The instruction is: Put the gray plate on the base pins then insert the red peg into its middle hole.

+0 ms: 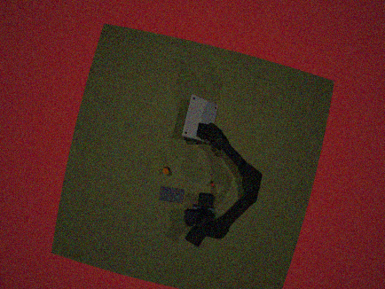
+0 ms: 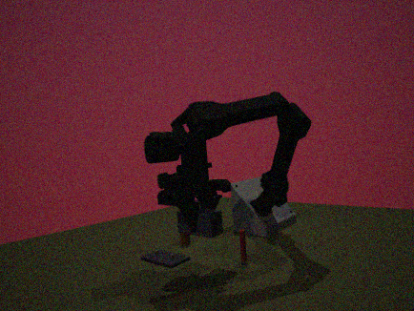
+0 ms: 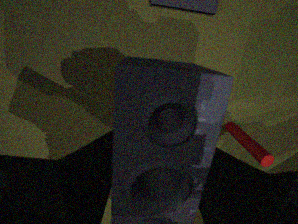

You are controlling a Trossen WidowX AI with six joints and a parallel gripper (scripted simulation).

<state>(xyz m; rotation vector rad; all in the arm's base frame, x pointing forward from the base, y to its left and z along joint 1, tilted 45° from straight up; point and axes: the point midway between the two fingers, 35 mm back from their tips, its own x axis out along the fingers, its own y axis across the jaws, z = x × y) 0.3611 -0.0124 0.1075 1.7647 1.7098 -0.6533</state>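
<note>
My gripper tip is now 120 mm past the red peg, 70 mm above it and 30 mm to the right of it. Round my gripper tip: gray plate 30 mm above; then orange cylinder 200 mm to the right, 140 mm behind, 70 mm below.
</note>
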